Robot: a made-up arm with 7 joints. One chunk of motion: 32 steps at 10 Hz.
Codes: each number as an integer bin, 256 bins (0 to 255) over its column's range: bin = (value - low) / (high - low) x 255, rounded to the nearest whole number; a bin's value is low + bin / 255 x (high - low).
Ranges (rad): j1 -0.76..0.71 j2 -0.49..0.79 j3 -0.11..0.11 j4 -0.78..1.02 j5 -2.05..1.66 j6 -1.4..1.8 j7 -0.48..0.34
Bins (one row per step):
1: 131 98 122 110 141 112 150
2: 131 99 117 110 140 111 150
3: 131 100 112 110 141 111 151
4: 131 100 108 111 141 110 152
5: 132 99 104 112 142 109 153
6: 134 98 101 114 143 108 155
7: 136 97 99 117 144 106 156
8: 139 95 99 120 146 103 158
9: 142 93 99 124 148 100 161
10: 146 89 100 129 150 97 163
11: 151 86 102 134 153 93 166
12: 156 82 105 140 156 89 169
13: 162 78 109 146 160 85 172
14: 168 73 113 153 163 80 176
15: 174 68 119 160 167 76 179
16: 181 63 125 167 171 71 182
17: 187 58 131 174 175 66 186
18: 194 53 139 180 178 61 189
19: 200 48 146 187 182 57 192
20: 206 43 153 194 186 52 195
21: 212 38 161 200 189 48 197
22: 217 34 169 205 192 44 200
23: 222 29 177 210 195 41 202
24: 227 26 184 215 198 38 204
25: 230 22 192 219 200 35 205
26: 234 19 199 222 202 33 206
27: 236 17 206 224 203 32 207
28: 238 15 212 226 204 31 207
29: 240 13 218 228 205 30 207
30: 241 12 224 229 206 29 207
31: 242 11 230 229 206 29 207
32: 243 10 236 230 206 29 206
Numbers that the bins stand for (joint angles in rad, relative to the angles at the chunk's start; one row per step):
1: -0.0048 0.0019 -0.0047 -0.0035 0.0014 0.0055 0.0024
2: -0.0048 0.0069 -0.0091 -0.0035 -0.0131 -0.0071 0.0024
3: -0.0048 0.0120 -0.0134 -0.0035 0.0014 -0.0071 0.0056
4: -0.0048 0.0120 -0.0168 0.0035 0.0014 -0.0196 0.0088
5: 0.0009 0.0069 -0.0203 0.0106 0.0160 -0.0322 0.0120
6: 0.0125 0.0019 -0.0229 0.0247 0.0305 -0.0447 0.0184
7: 0.0240 -0.0031 -0.0246 0.0459 0.0451 -0.0698 0.0216
8: 0.0413 -0.0131 -0.0246 0.0671 0.0742 -0.1075 0.0281
9: 0.0586 -0.0232 -0.0246 0.0953 0.1033 -0.1451 0.0377
10: 0.0816 -0.0433 -0.0237 0.1306 0.1324 -0.1827 0.0442
11: 0.1105 -0.0583 -0.0220 0.1659 0.1760 -0.2329 0.0538
12: 0.1393 -0.0784 -0.0194 0.2082 0.2196 -0.2831 0.0635
13: 0.1739 -0.0985 -0.0160 0.2506 0.2778 -0.3333 0.0731
14: 0.2085 -0.1236 -0.0125 0.3000 0.3215 -0.3961 0.0860
15: 0.2431 -0.1487 -0.0073 0.3494 0.3797 -0.4463 0.0956
16: 0.2834 -0.1738 -0.0022 0.3988 0.4379 -0.5090 0.1053
17: 0.3180 -0.1989 0.0030 0.4482 0.4961 -0.5718 0.1181
18: 0.3584 -0.2240 0.0099 0.4906 0.5397 -0.6345 0.1278
19: 0.3929 -0.2491 0.0160 0.5400 0.5979 -0.6847 0.1374
20: 0.4275 -0.2742 0.0220 0.5894 0.6561 -0.7475 0.1471
21: 0.4621 -0.2993 0.0289 0.6318 0.6998 -0.7976 0.1535
22: 0.4909 -0.3193 0.0358 0.6671 0.7434 -0.8478 0.1631
23: 0.5198 -0.3444 0.0427 0.7024 0.7871 -0.8855 0.1696
24: 0.5486 -0.3595 0.0487 0.7376 0.8307 -0.9231 0.1760
25: 0.5659 -0.3796 0.0556 0.7659 0.8598 -0.9608 0.1792
26: 0.5889 -0.3946 0.0617 0.7871 0.8889 -0.9859 0.1824
27: 0.6005 -0.4047 0.0677 0.8012 0.9035 -0.9984 0.1856
28: 0.6120 -0.4147 0.0729 0.8153 0.9180 -1.0110 0.1856
29: 0.6235 -0.4247 0.0781 0.8294 0.9325 -1.0235 0.1856
30: 0.6293 -0.4298 0.0833 0.8365 0.9471 -1.0361 0.1856
31: 0.6351 -0.4348 0.0884 0.8365 0.9471 -1.0361 0.1856
32: 0.6408 -0.4398 0.0936 0.8435 0.9471 -1.0361 0.1824

